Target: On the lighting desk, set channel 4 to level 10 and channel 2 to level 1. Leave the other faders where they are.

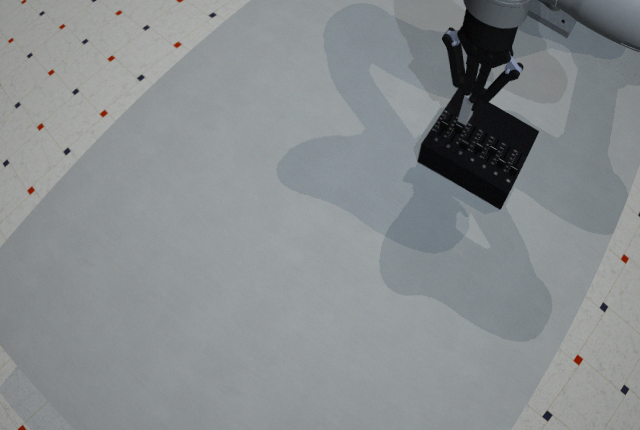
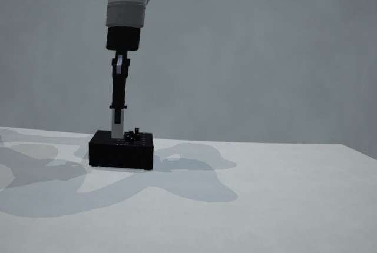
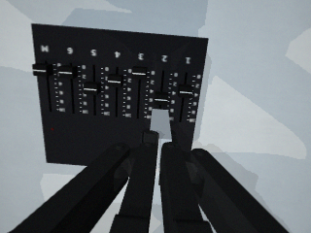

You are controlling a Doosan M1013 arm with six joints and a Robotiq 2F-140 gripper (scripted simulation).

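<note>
The channel 2 fader cap lies 20 mm ahead of my hand and 30 mm below it. Also, from my hand: channel 5 fader cap: 30 mm ahead, 70 mm to the left, 30 mm below; channel 4 fader cap: 40 mm ahead, 50 mm to the left, 30 mm below; channel 1 fader cap: 30 mm ahead, 20 mm to the right, 30 mm below.
</note>
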